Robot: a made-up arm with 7 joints.
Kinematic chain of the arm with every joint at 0, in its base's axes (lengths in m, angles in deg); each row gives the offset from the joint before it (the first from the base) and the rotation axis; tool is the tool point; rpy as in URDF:
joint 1: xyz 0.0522 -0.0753 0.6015 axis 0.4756 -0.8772 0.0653
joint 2: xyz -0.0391 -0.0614 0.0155 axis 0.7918 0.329 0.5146
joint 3: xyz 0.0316 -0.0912 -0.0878 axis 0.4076 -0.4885 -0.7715
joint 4: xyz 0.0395 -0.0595 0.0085 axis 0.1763 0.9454 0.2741
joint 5: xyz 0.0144 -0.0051 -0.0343 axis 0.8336 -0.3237 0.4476
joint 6: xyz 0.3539 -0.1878 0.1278 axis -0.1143 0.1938 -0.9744
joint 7: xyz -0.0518 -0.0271 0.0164 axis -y
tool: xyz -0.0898 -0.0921 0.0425 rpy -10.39 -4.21 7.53
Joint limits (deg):
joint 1: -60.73..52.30
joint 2: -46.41..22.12
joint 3: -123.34..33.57
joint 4: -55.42..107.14
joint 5: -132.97..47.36
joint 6: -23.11..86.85
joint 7: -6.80..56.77
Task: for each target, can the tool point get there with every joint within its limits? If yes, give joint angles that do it. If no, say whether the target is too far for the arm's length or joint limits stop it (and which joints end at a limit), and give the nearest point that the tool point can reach.
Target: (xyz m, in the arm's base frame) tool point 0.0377 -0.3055 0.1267
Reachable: yes | joints -33.67 13.83 -57.45 89.79 -48.65 -7.98 29.90
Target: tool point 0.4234 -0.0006 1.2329
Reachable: no: joint limits stop it (at a limit: joint 1, joint 2, joint 4, joint 6, joint 7) | nearest point 0.3562 -0.0722 1.1372 | short by 0.137 m
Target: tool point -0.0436 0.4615 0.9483
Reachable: no: joint limits stop it (at a limit: joint 1, joint 2, joint 3, joint 6, joint 7) | nearest point 0.0426 0.2654 0.7936 | short by 0.264 m
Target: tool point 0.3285 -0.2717 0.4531
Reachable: yes | joints -23.03 -0.09 3.10 43.63 -117.53 34.62 29.84
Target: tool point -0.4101 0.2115 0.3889
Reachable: no: joint limits stop it (at a limit: joint 2, joint 3, joint 5, joint 6, joint 7) | nearest point -0.3350 0.1370 0.4161 | short by 0.109 m
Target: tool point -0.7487 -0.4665 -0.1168
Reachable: no: too far | nearest point -0.3682 -0.3270 0.2094 | short by 0.520 m
